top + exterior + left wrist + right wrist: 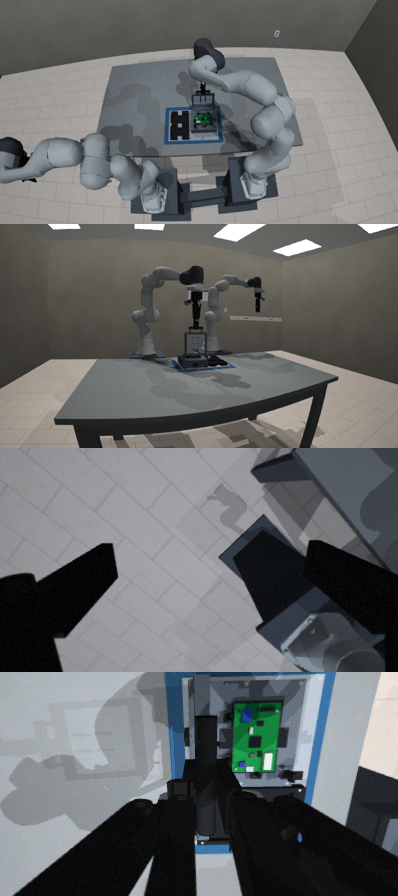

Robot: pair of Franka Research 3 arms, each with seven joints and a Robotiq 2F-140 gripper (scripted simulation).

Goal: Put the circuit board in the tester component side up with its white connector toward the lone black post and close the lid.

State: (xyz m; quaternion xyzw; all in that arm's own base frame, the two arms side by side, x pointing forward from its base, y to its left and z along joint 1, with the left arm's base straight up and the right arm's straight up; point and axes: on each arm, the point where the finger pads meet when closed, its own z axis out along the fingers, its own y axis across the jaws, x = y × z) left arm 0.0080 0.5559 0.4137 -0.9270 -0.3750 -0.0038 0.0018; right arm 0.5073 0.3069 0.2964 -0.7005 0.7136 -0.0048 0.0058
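Note:
Now: right hand 10 mm short of the clear lid and 110 mm above it. The rest, counted from my right hand: green circuit board (90 mm behind, 10 mm to the left, 220 mm below); then nest (80 mm behind, 10 mm to the left, 220 mm below); then black tray (80 mm behind, 180 mm to the left, 280 mm below).

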